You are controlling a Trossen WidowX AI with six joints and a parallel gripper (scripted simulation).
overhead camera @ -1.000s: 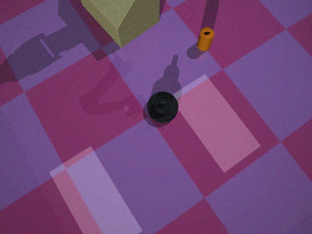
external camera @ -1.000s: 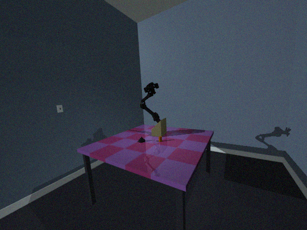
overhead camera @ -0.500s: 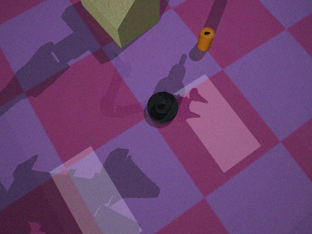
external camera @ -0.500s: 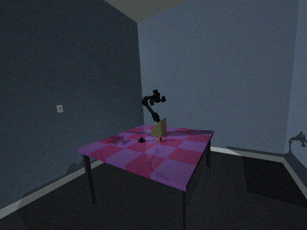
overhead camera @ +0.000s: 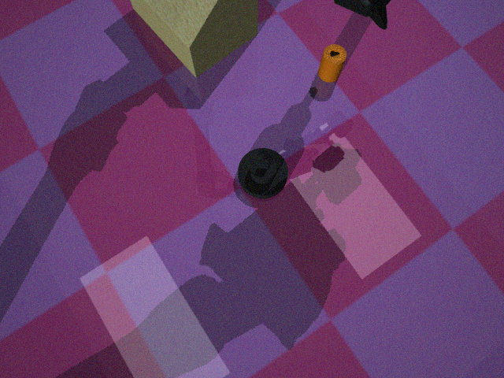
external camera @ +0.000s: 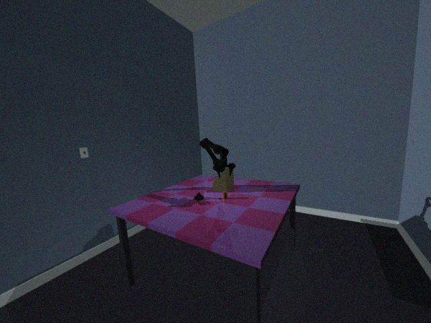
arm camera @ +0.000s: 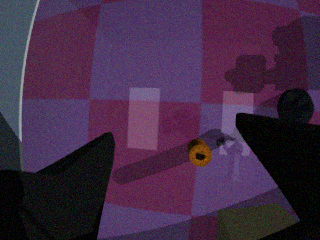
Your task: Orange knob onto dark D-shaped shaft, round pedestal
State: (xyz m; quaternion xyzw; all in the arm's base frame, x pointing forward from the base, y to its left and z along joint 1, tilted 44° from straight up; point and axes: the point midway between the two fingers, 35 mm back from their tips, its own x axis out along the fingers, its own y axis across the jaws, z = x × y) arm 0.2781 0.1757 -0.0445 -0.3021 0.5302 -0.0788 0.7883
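Right now my gripper tip is 6 cm past the orange knob, 4 cm to the left of it and 18 cm above it. From my gripper tip the other things lie so: dark round pedestal: 4 cm ahead, 26 cm to the right, 18 cm below.
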